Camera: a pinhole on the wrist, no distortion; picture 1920 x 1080 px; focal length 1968.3 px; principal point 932.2 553.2 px. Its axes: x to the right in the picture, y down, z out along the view. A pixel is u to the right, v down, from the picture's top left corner.
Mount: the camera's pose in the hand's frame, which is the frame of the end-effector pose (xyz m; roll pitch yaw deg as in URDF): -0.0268 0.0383 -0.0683 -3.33 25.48 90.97
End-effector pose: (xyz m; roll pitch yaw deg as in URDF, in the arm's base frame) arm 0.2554 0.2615 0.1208 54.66 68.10 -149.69
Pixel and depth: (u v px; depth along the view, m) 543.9 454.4 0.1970
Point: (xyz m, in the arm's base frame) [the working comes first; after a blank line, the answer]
In the camera's frame: -0.0389 -0.0099 0.1970

0.1223 0.2442 0.2020
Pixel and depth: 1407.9 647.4 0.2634
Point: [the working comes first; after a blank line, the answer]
In the camera's frame: 0.0637 0.0126 0.2634

0.0753 0.1501 0.2679
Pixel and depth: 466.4 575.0 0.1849
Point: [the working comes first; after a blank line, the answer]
In the camera's frame: -0.0438 0.0020 0.1849

0.1378 0.2511 0.2071
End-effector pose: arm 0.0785 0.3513 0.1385 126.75 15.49 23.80
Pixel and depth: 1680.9 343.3 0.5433
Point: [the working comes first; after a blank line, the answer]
In the camera's frame: 0.2067 -0.0579 0.5433

0.3323 -0.1314 0.3023
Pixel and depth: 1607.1 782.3 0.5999
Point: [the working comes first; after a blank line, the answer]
In the camera's frame: 0.2057 0.0698 0.5999

0.2325 -0.2263 0.3255
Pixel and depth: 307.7 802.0 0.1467
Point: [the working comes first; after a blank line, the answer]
In the camera's frame: -0.0465 0.0185 0.1467

0.0709 0.2372 0.1502
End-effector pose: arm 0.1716 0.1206 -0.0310 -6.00 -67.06 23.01
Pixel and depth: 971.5 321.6 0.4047
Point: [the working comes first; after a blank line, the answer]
In the camera's frame: 0.0081 -0.0476 0.4047

-0.1580 0.2530 0.0691
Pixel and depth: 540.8 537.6 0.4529
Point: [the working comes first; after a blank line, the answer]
In the camera's frame: -0.0901 -0.0036 0.4529

-0.2270 0.1577 0.0623
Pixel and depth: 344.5 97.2 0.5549
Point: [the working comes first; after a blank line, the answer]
In the camera's frame: -0.1657 -0.1286 0.5549

-0.2943 0.1231 0.2236
